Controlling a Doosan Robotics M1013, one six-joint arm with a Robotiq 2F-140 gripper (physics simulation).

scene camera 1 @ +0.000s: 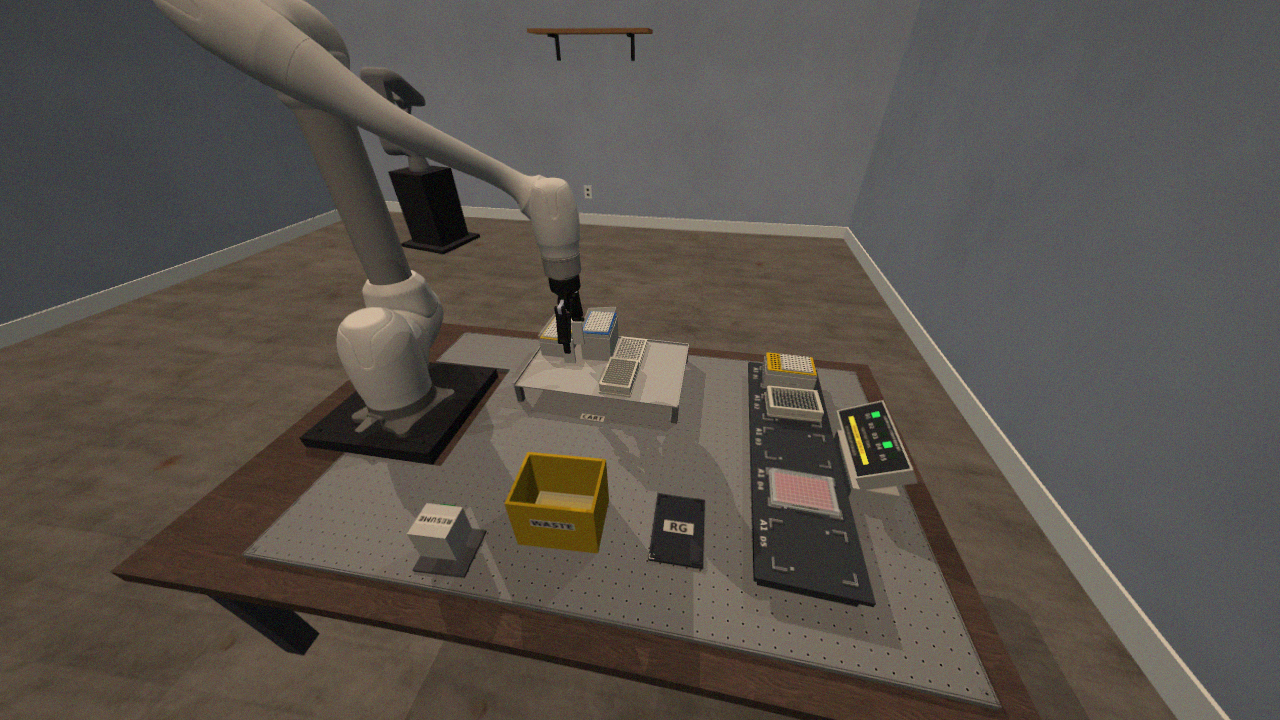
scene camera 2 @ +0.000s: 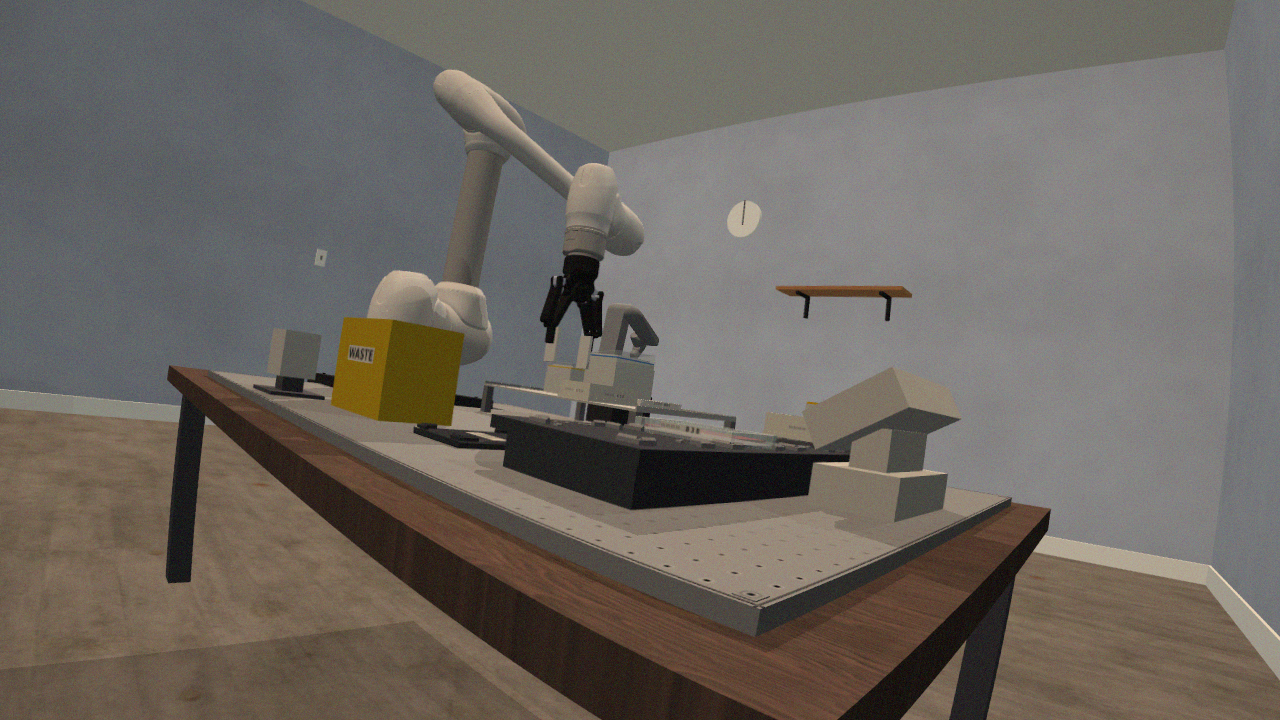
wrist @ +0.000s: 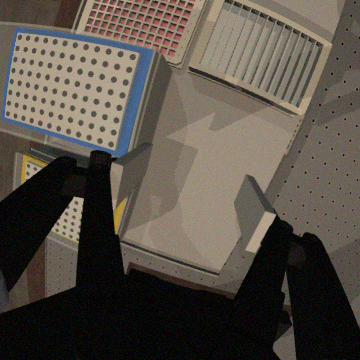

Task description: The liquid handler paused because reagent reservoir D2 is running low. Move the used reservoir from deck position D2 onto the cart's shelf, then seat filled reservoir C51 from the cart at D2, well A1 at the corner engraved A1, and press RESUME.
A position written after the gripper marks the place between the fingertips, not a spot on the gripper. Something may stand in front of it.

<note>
A ribbed reservoir [scene camera 1: 618, 379] rests on a cart shelf [wrist: 207, 137]. Also in view: the gripper [scene camera 2: 566, 365] and a ribbed reservoir [scene camera 1: 782, 402].
The gripper also shows in scene camera 1 [scene camera 1: 575, 352] and in the wrist view [wrist: 194, 174].
</note>
